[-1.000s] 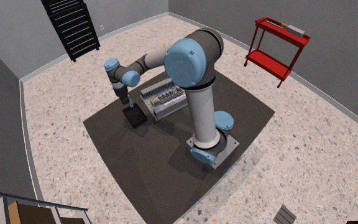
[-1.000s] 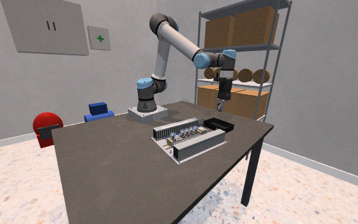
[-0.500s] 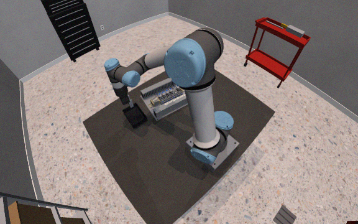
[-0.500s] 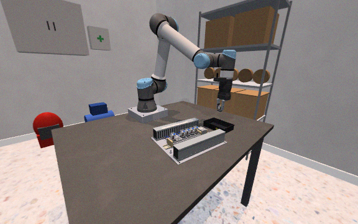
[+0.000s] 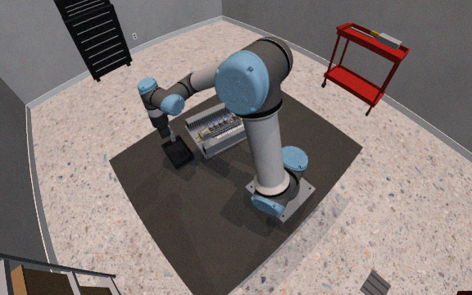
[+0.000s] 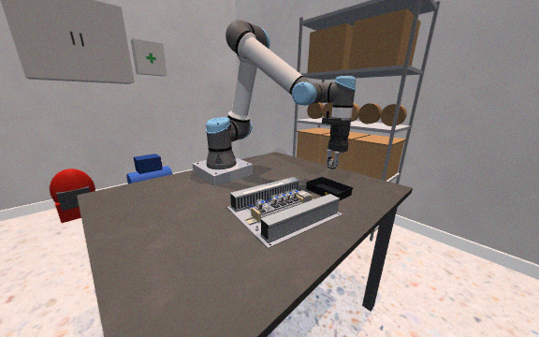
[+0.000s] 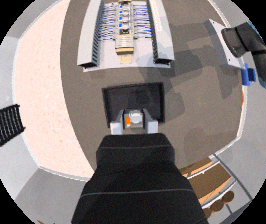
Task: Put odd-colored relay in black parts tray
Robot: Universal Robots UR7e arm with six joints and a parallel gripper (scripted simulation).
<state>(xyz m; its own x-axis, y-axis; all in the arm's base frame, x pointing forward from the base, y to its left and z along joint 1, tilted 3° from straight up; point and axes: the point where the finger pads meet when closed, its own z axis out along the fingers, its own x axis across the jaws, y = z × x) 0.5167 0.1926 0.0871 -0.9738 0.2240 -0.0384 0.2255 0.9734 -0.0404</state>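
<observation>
Now: the black parts tray 12 cm below my hand. Round my hand: relay panel 4 cm behind, 27 cm to the right, 11 cm below; relay 1 cm below.
</observation>
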